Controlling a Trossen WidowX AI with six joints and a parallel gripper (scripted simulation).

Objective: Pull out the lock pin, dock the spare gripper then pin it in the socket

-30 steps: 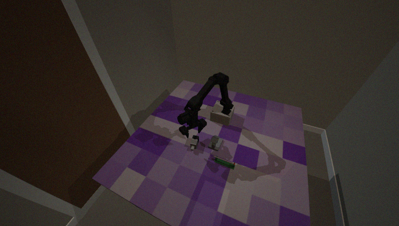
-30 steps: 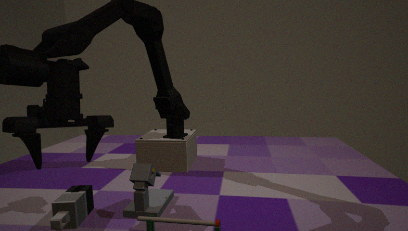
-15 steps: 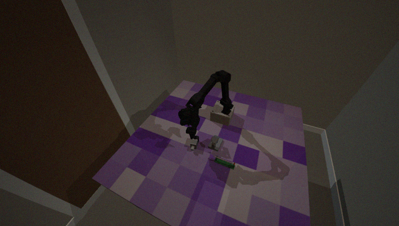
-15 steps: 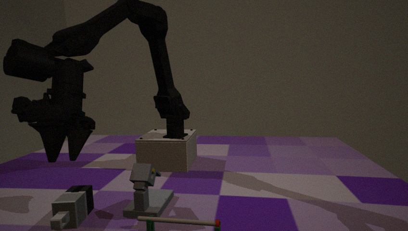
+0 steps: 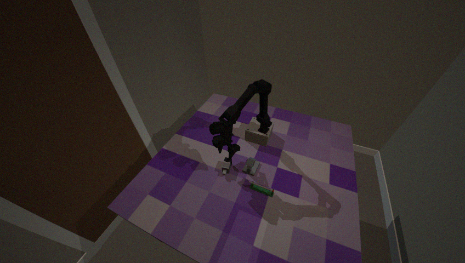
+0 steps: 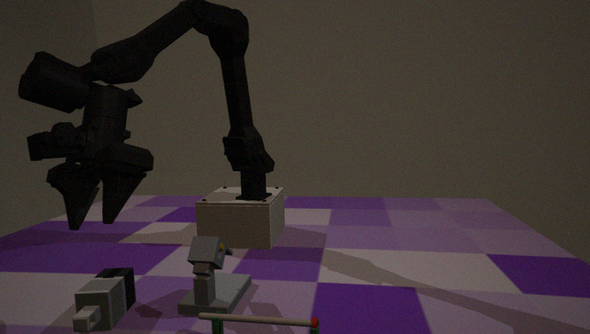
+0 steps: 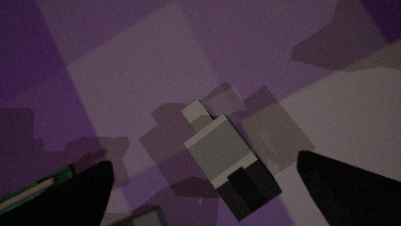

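My gripper tip is 110 mm above the spare gripper and 10 mm past it. Round my gripper tip: grey mount 130 mm to the left, 90 mm below, 90 mm behind; green rack 260 mm to the left, 120 mm below.
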